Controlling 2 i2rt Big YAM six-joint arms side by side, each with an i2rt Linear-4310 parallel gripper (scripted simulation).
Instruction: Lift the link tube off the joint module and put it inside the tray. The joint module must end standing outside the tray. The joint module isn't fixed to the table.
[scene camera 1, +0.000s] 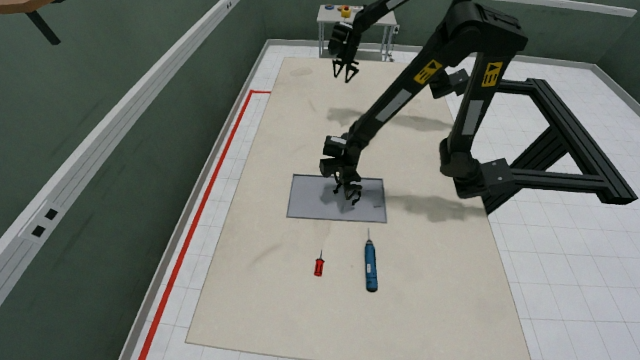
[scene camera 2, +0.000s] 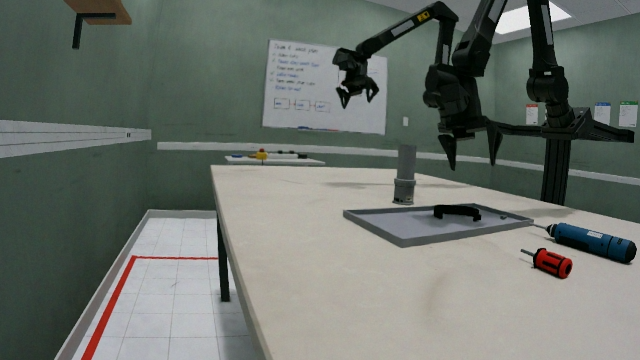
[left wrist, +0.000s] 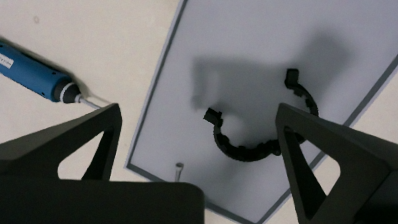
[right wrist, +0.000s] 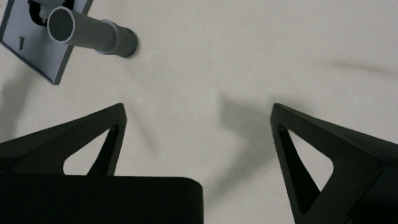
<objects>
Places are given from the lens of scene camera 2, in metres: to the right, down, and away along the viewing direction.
left gripper (scene camera 2: 472, 168): 0.32, -0.02, 0.64
right gripper (scene camera 2: 355, 105): 0.12, -0.24, 1.08
</objects>
